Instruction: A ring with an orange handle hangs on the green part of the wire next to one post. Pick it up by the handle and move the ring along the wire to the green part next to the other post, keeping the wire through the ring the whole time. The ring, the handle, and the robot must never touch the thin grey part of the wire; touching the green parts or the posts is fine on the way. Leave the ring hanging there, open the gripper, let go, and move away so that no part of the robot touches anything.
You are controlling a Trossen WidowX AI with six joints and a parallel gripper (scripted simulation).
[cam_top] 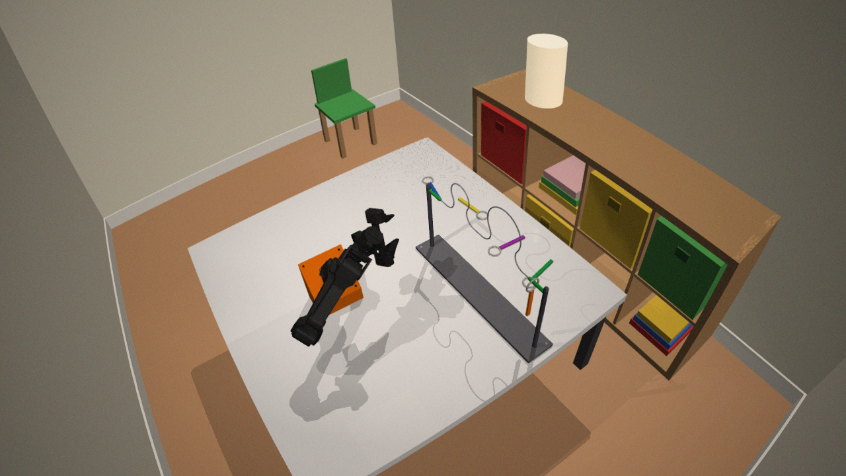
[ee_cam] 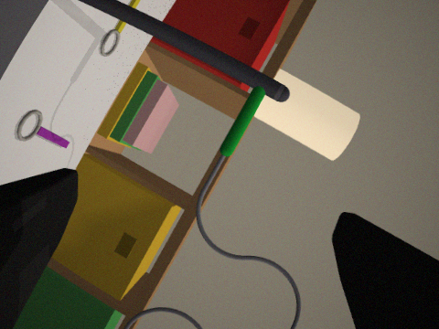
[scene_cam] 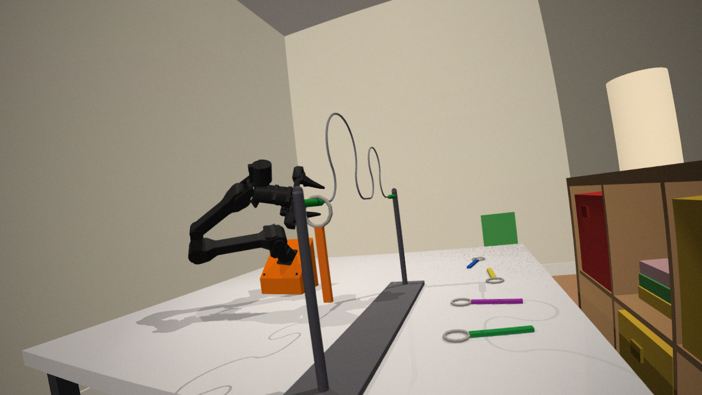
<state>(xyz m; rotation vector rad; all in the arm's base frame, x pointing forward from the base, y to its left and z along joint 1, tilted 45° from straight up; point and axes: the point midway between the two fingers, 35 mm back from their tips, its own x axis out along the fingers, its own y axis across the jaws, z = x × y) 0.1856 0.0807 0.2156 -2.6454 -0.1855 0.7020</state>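
Right now the ring with orange handle is 40 cm to the right of my gripper tip, 25 cm ahead of it and 7 cm below it. The rest, counted from my gripper tip: purple-handled ring (42 cm ahead, 30 cm below, 1 cm to the right); green-handled ring (45 cm ahead, 30 cm below, 20 cm to the right).
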